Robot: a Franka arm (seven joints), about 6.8 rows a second.
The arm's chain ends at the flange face. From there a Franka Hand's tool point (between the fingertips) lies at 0.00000 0.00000 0.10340 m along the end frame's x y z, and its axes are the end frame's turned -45 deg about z.
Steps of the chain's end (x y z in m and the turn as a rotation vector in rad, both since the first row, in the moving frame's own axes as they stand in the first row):
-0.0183, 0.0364, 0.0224, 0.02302, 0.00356, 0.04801
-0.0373, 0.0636, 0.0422, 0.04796, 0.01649, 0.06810
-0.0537, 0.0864, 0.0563, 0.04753, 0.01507, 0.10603
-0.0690, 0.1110, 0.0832, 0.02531, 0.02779, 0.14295
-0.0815, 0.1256, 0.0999, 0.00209, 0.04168, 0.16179
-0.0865, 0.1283, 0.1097, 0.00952, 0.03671, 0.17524
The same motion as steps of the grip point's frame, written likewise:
-0.0367, 0.0114, 0.0224, 0.01376, 0.01879, 0.04801
-0.0666, 0.0165, 0.0421, 0.02225, 0.04557, 0.06810
-0.0944, 0.0210, 0.0562, 0.02295, 0.04426, 0.10603
-0.1234, 0.0302, 0.0831, -0.00175, 0.03755, 0.14295
-0.1435, 0.0343, 0.0998, -0.02799, 0.03095, 0.16179
-0.1487, 0.0318, 0.1096, -0.01923, 0.03269, 0.17524

